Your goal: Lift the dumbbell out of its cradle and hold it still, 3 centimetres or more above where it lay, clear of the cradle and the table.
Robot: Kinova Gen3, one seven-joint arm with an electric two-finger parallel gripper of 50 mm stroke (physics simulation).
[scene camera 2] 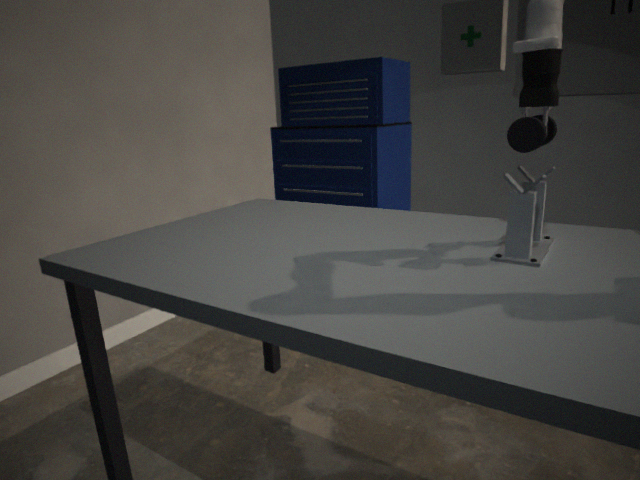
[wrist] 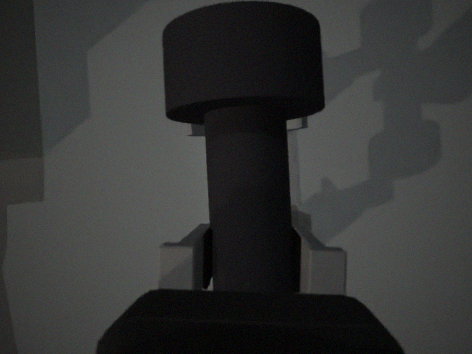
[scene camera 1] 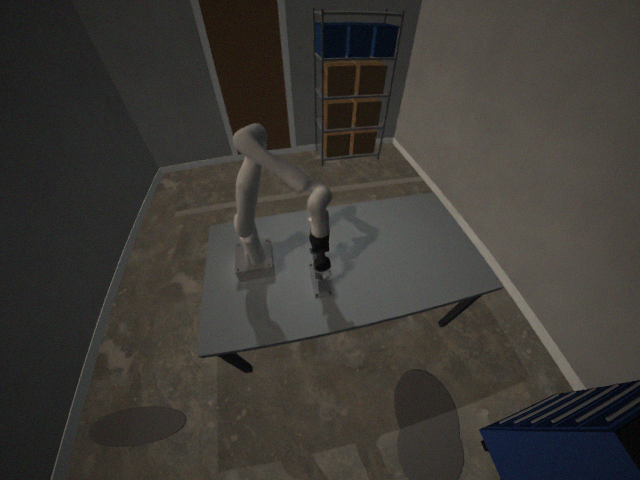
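Pixels of known places: gripper, fingertip midpoint: (wrist: 252, 247) (scene camera 1: 319, 252); arm's base at its link origin: (scene camera 1: 256, 258).
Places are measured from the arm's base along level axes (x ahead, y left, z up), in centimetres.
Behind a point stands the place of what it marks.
The black dumbbell (scene camera 1: 322, 264) {x 27.4, y -29.9, z 19.7 cm} (scene camera 2: 525, 134) {x 31.7, y -11.7, z 17.5 cm} (wrist: 243, 65) {x 31.3, y -14.0, z 20.9 cm} hangs level above its cradle, a round head at each end. The grey cradle (scene camera 1: 323, 292) {x 28.0, y -30.1, z -7.5 cm} (scene camera 2: 519, 225) {x 31.5, y -12.0, z -1.5 cm} stands on the table (scene camera 1: 403, 258) {x 82.3, y -27.4, z -9.5 cm} (scene camera 2: 330, 232) {x 80.0, y -25.4, z -9.5 cm}, with two posts topped by V-shaped prongs. In the scene camera 2 view a clear gap shows between the heads and the prong tips. My gripper (scene camera 1: 319, 254) {x 29.7, y -21.3, z 16.3 cm} (scene camera 2: 537, 119) (wrist: 252, 247) {x 29.7, y -21.3, z 16.3 cm} is shut on the dumbbell's handle, one finger on each side in the wrist view. The far head is partly hidden in the scene camera 2 view, and the near end of the handle is hidden in the wrist view.
The arm's base (scene camera 1: 254, 268) {x -2.7, y -6.4, z -0.1 cm} stands on the table to the left of the cradle in the scene camera 1 view. A blue drawer cabinet (scene camera 1: 558, 449) (scene camera 2: 325, 160) stands beyond the table. A shelf rack (scene camera 1: 322, 77) with boxes stands at the back wall.
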